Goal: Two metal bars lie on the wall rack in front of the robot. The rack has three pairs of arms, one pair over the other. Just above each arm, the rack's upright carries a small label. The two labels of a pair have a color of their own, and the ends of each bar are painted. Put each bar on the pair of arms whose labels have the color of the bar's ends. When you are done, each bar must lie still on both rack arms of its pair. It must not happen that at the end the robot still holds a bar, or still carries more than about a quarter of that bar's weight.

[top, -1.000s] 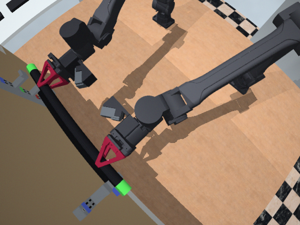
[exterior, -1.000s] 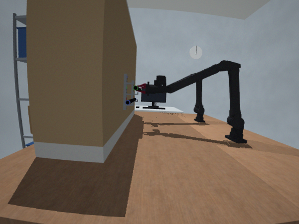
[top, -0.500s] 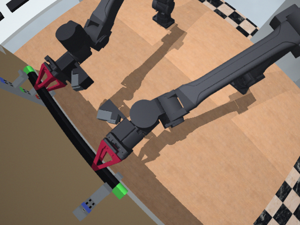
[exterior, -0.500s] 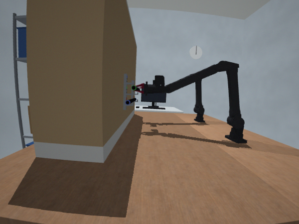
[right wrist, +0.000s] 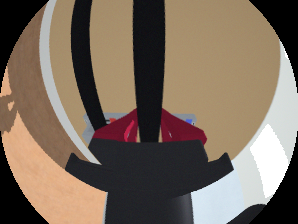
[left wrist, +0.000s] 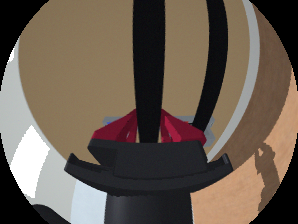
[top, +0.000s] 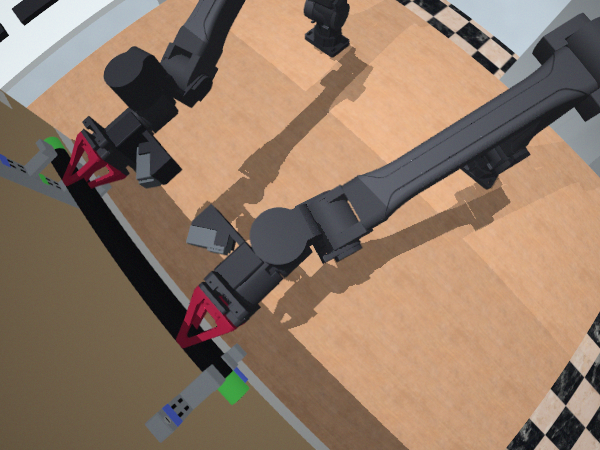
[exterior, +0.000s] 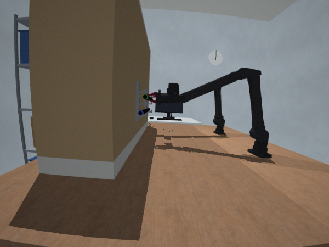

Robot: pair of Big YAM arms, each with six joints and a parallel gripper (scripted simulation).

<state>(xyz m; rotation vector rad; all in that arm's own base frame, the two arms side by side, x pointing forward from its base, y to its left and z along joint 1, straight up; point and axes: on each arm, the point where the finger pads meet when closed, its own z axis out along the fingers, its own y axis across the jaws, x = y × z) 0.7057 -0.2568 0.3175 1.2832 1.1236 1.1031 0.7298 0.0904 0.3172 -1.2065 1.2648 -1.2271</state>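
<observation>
The green-ended bar is 150 mm to the right of my left hand. From my left hand the other things lie so: brown wall 210 mm ahead, 130 mm to the right, 130 mm above; then blue-ended bar 150 mm to the right, 100 mm below, 20 mm ahead.
</observation>
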